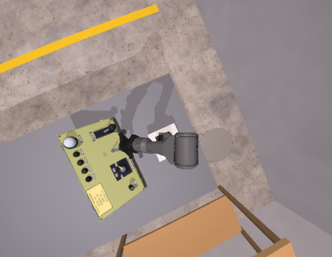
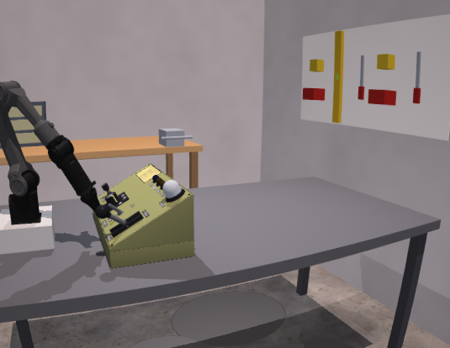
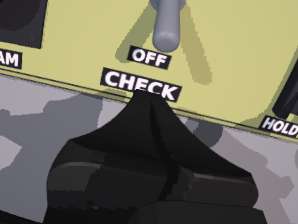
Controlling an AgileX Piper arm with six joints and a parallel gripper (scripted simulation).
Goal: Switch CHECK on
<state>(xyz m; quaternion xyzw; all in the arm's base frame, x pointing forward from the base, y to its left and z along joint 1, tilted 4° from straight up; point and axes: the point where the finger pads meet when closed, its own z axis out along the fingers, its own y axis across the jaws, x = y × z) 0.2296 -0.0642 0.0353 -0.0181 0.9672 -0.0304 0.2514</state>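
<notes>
My gripper is now 60 mm short of the check toggle. Round my hand: small black knob (50 mm ahead, 240 mm to the left, 10 mm above); then olive console (90 mm ahead, 60 mm to the left, 20 mm below); then program rotary selector (60 mm ahead, 110 mm to the left).
</notes>
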